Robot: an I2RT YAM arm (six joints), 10 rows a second.
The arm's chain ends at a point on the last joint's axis. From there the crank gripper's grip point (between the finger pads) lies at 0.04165 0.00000 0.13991 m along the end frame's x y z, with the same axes.
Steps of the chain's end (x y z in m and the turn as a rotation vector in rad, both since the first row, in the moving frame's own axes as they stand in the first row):
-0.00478, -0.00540, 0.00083, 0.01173, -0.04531, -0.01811
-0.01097, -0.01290, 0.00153, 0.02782, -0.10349, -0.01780
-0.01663, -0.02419, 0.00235, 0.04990, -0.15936, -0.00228
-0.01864, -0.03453, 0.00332, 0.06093, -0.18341, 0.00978
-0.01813, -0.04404, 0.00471, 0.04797, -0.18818, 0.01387
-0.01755, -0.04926, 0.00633, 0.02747, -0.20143, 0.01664
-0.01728, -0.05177, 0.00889, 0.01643, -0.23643, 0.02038
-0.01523, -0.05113, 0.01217, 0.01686, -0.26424, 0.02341
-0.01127, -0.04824, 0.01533, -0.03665, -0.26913, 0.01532
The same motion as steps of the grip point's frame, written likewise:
-0.01118, -0.00775, 0.00256, 0.01173, -0.04531, -0.01811
-0.02568, -0.01746, 0.00502, 0.02782, -0.10349, -0.01780
-0.03936, -0.03137, 0.00701, 0.04990, -0.15936, -0.00228
-0.04480, -0.04295, 0.00832, 0.06093, -0.18341, 0.00978
-0.04498, -0.05050, 0.00988, 0.04797, -0.18818, 0.01387
-0.04635, -0.05274, 0.01179, 0.02747, -0.20143, 0.01664
-0.05119, -0.05362, 0.01474, 0.01643, -0.23643, 0.02038
-0.05320, -0.05302, 0.01818, 0.01686, -0.26424, 0.02341
-0.05000, -0.04263, 0.02126, -0.03665, -0.26913, 0.01532

